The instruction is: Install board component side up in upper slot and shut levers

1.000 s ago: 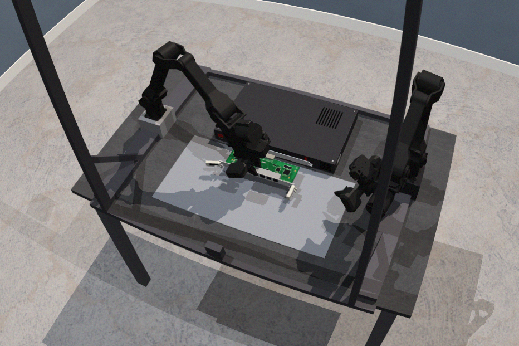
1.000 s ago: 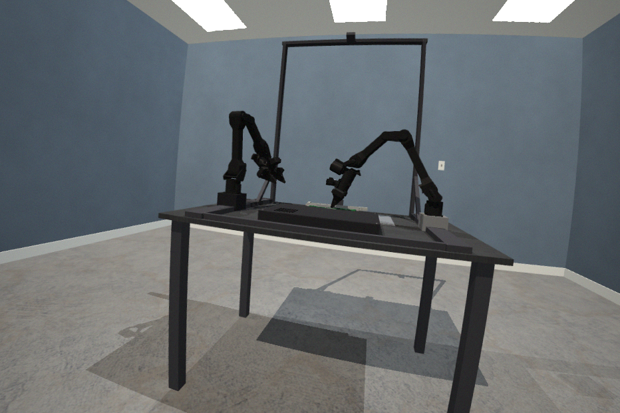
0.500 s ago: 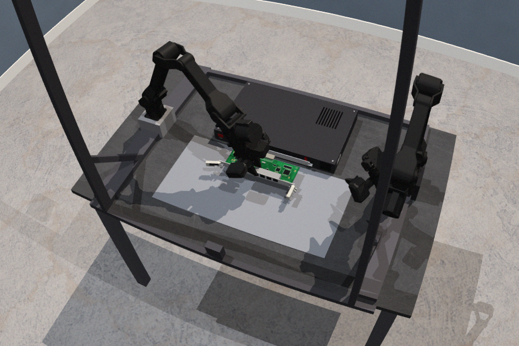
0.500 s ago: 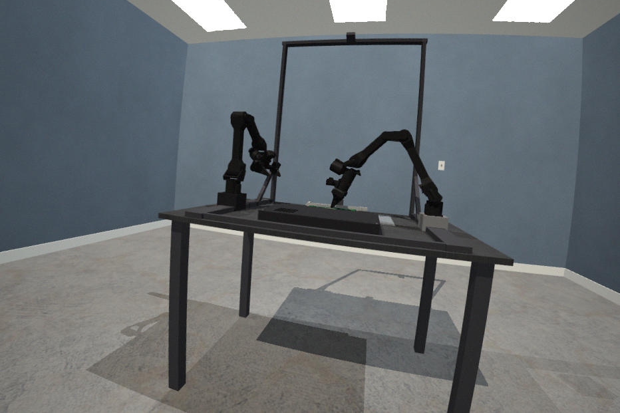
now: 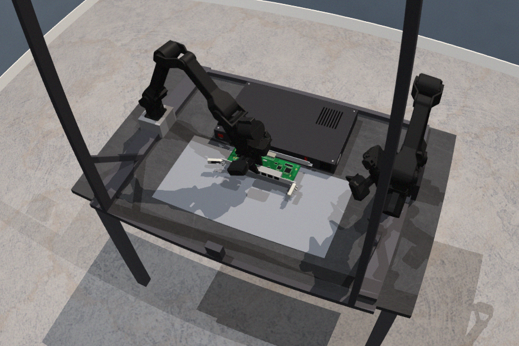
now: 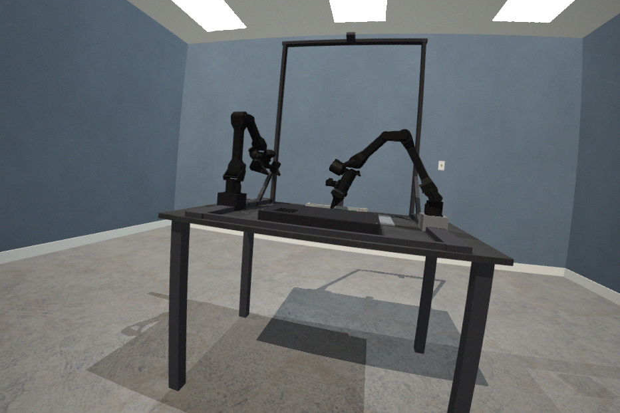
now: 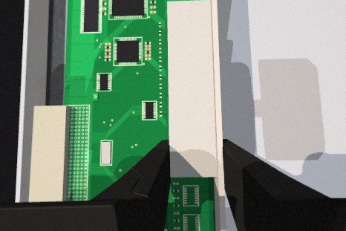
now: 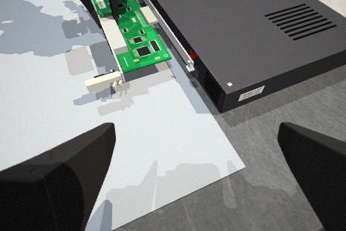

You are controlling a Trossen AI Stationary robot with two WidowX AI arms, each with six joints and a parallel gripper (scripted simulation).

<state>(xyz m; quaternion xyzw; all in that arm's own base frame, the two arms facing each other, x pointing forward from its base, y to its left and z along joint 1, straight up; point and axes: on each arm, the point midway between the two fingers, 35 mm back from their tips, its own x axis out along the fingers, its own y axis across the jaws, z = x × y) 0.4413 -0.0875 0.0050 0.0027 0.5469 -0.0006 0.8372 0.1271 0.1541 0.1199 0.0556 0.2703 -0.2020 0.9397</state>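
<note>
My left hand is 8 cm above the pale grey mat, 6 cm past it and 1 cm to the left of it. Round my left hand: green board 3 cm below, 1 cm to the right; black enclosure 21 cm ahead, 4 cm below, 3 cm to the right.
</note>
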